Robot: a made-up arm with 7 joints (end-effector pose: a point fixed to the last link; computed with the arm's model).
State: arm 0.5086 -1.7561 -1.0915 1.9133 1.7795 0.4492 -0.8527
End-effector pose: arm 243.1 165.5 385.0 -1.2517 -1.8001 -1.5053
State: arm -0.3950 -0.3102 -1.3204 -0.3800 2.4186 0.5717 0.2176
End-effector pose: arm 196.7 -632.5 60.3 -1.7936 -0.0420 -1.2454
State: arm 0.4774 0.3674 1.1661 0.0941 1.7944 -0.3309 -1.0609
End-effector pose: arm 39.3 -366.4 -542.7 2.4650 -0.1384 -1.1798
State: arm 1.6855 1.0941 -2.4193 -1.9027 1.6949 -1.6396 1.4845
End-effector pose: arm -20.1 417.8 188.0 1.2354 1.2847 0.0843
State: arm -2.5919 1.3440 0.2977 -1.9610 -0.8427 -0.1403 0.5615
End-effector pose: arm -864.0 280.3 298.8 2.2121 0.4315 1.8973
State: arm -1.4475 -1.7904 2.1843 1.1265 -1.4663 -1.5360 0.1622
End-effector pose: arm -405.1 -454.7 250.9 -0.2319 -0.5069 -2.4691
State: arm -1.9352 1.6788 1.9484 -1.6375 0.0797 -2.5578 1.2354
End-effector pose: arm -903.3 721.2 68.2 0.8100 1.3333 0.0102
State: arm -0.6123 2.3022 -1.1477 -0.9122 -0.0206 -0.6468 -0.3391
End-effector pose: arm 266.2 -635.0 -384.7 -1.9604 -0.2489 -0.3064
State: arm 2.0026 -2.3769 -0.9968 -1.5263 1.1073 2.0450 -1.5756
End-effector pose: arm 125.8 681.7 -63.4 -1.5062 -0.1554 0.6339
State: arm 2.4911 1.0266 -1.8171 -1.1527 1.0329 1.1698 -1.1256
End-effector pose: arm -209.0 136.5 194.0 1.2072 -1.4017 -0.5934
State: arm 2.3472 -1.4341 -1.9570 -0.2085 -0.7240 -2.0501 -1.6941
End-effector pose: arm 314.8 351.2 546.3 0.6826 -0.7916 2.1995
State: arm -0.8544 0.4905 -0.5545 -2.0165 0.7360 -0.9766 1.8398
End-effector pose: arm -141.0 -1083.6 -180.4 -0.9205 1.9136 1.7314
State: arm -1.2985 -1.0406 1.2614 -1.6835 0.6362 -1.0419 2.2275
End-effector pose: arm 169.2 282.6 -612.2 -0.4066 -0.2679 2.3882
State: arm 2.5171 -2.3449 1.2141 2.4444 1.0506 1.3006 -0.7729
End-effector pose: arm 592.7 158.3 -155.9 1.5873 1.3954 -1.1543
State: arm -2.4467 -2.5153 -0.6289 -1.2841 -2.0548 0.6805 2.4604
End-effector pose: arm -183.8 272.2 -167.0 1.9375 -0.6742 -0.6912
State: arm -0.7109 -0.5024 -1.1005 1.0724 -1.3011 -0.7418 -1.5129
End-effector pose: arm 77.2 177.7 1.6 -1.0806 -0.6658 0.5528
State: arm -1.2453 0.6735 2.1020 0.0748 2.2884 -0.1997 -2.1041
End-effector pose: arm -427.2 272.8 -292.2 -1.0785 -0.0220 2.7656
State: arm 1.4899 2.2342 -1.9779 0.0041 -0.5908 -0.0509 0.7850
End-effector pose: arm 713.5 -55.5 -726.5 0.9050 0.0612 -2.6558
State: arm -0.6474 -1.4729 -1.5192 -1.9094 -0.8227 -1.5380 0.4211
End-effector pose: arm -464.9 -689.5 -82.8 -1.8970 1.7032 -0.2862
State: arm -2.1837 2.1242 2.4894 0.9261 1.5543 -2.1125 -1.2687
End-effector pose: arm -213.9 300.3 -344.3 -2.3900 -0.3974 -1.4912
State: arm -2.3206 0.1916 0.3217 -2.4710 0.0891 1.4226 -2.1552
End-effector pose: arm -778.6 319.0 -219.1 -0.3676 -1.5634 -0.7656
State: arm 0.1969 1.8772 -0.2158 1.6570 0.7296 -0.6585 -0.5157
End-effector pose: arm 70.1 -1021.3 -51.8 2.2398 -0.4184 -1.2228
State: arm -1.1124 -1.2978 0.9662 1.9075 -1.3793 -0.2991 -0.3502
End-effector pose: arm -634.2 -170.9 218.3 1.3551 -0.4733 2.1866
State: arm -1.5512 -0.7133 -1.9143 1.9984 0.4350 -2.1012 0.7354
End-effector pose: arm -146.3 -566.7 -490.8 -0.5570 0.0398 -2.4642
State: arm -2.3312 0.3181 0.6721 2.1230 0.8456 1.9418 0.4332
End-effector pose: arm 193.4 679.9 -24.9 -0.1212 -1.9004 0.3079
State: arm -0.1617 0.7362 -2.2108 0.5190 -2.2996 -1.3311 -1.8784
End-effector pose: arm -134.5 -111.7 -273.5 1.6236 1.1194 -2.2098
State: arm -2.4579 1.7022 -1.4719 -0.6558 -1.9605 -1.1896 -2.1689
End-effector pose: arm -41.2 92.1 -127.8 -1.5101 0.8685 0.1227
